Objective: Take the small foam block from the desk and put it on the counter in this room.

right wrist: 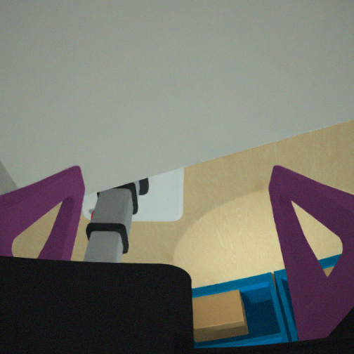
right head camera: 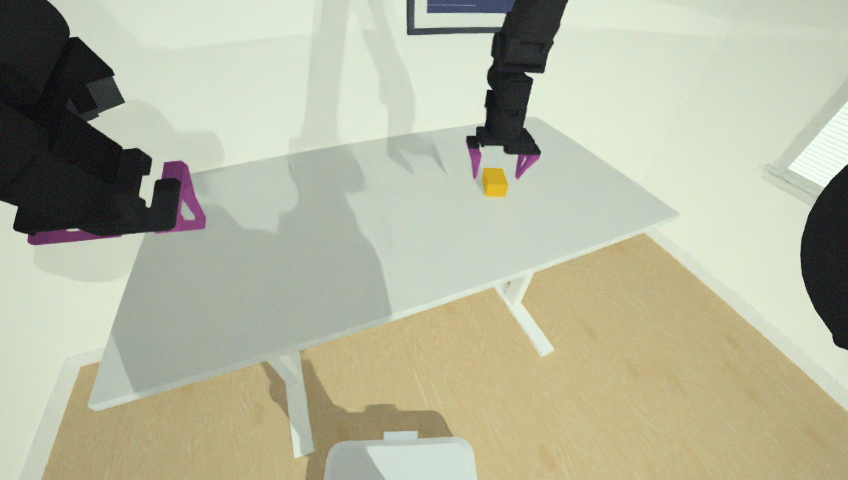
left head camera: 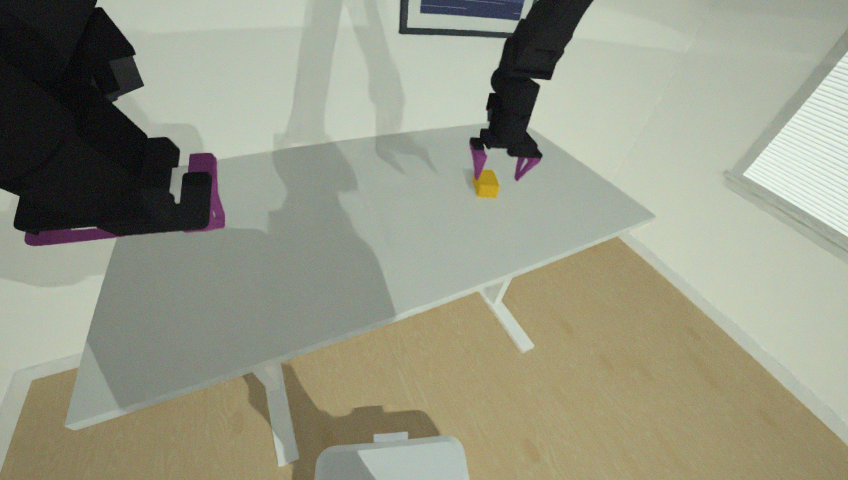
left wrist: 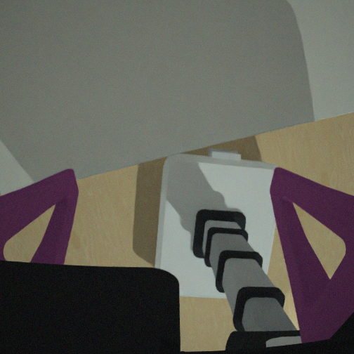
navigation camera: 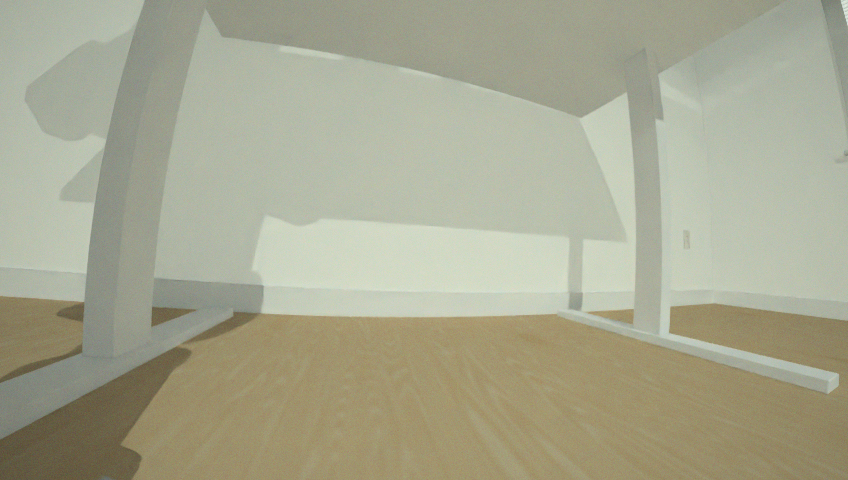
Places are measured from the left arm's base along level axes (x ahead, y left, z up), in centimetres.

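Pixels of known places: left gripper, between the fingertips: (right head camera: 162, 226) (left head camera: 174, 225); right gripper, between the fingertips: (right head camera: 495, 177) (left head camera: 496, 179).
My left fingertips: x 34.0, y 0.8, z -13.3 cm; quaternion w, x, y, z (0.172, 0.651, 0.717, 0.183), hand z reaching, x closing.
Behind a point stands the place of what it marks.
The small yellow foam block (left head camera: 486, 184) @[x 82.6, y -52.2, z -41.5 cm] (right head camera: 495, 182) @[x 83.1, y -52.7, z -41.5 cm] rests on the light grey desk (left head camera: 440, 255) @[x 58.4, y -34.8, z -46.0 cm] (right head camera: 440, 249) @[x 60.5, y -34.6, z -46.0 cm] (left wrist: 150, 75) (right wrist: 175, 90), toward its far right part. My right gripper (left head camera: 498, 178) @[x 63.2, y -45.4, z -26.8 cm] (right head camera: 496, 177) @[x 63.2, y -45.4, z -26.8 cm] (right wrist: 176, 176) is open with nothing between its fingers. In the left head view its left fingertip overlaps the block's top corner; in the right head view the block appears below and between the tips. The block does not show in the right wrist view. My left gripper (left head camera: 124, 233) (right head camera: 119, 233) (left wrist: 173, 179) is open and empty over the desk's left end. The counter does not show.
White desk legs (left head camera: 279, 416) (right head camera: 300, 416) (navigation camera: 127, 208) @[x 61.6, y 26.7, z -114.9 cm] stand under the desk, close in front of the base. Blue bins (right wrist: 260, 310), one holding a tan block (right wrist: 220, 312), show low in the right wrist view. Walls stand behind and right of the desk.
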